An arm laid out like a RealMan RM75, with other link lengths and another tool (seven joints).
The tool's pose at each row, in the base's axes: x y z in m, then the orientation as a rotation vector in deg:
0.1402, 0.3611, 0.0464, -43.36, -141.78, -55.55
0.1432, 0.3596, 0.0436, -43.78, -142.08, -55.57
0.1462, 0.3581, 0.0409, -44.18, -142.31, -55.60
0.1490, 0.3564, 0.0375, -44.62, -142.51, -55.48
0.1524, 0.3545, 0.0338, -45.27, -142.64, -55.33
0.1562, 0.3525, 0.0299, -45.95, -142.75, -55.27
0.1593, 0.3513, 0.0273, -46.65, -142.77, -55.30
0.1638, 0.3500, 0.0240, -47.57, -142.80, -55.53
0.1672, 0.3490, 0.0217, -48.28, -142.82, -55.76
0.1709, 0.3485, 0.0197, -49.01, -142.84, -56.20
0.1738, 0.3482, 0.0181, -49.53, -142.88, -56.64
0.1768, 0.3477, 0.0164, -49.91, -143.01, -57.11
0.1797, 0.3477, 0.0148, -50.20, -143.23, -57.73
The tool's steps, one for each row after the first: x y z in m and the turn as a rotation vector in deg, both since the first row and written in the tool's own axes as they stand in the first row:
-0.0043, -0.0005, 0.0004, -0.09, -0.44, 0.08
-0.0086, -0.0010, 0.0008, -0.18, -0.82, 0.18
-0.0131, -0.0021, 0.0016, -0.18, -1.18, 0.36
-0.0183, -0.0031, 0.0023, -0.20, -1.57, 0.68
-0.0240, -0.0040, 0.0030, -0.29, -1.97, 1.01
-0.0282, -0.0042, 0.0035, -0.45, -2.32, 1.36
-0.0339, -0.0039, 0.0042, -0.80, -2.80, 1.78
-0.0381, -0.0037, 0.0046, -1.10, -3.17, 2.08
-0.0422, -0.0028, 0.0051, -1.56, -3.56, 2.35
-0.0454, -0.0020, 0.0056, -1.97, -3.88, 2.49
-0.0488, -0.0014, 0.0060, -2.37, -4.21, 2.51
-0.0519, -0.0004, 0.0066, -2.85, -4.58, 2.40

